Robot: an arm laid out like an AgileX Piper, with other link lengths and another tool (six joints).
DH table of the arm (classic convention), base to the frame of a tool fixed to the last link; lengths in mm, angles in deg. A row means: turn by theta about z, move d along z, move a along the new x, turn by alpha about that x. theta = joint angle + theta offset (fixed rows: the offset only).
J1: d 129.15, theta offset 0, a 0, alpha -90
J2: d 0, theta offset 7.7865, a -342.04, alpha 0
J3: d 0, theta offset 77.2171, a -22.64, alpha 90
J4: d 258.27, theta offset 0, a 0, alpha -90
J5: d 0, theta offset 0, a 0, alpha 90
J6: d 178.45, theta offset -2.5, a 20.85, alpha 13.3
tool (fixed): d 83.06, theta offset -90, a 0, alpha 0
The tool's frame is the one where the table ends.
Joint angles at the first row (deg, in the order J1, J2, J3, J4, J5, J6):
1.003, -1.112, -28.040, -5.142, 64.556, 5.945
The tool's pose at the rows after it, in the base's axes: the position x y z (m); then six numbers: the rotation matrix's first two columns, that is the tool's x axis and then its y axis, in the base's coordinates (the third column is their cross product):
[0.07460 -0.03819 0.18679 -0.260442 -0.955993 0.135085 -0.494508 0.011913 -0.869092]
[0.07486 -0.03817 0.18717 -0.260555 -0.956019 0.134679 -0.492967 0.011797 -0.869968]
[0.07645 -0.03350 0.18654 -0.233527 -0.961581 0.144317 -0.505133 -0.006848 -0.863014]
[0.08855 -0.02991 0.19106 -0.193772 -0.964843 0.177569 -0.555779 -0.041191 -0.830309]
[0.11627 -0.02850 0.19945 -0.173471 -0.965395 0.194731 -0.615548 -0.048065 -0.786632]
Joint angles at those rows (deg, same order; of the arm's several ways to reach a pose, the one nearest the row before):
1.002, -1.112, -28.040, -5.141, 63.959, 5.944
1.002, -1.112, -28.040, -5.141, 63.858, 5.944
1.002, -0.298, -28.090, -3.895, 63.786, 4.337
1.003, 5.806, -28.942, -2.937, 61.910, 2.080
1.007, 16.311, -30.307, -2.816, 57.014, 1.898

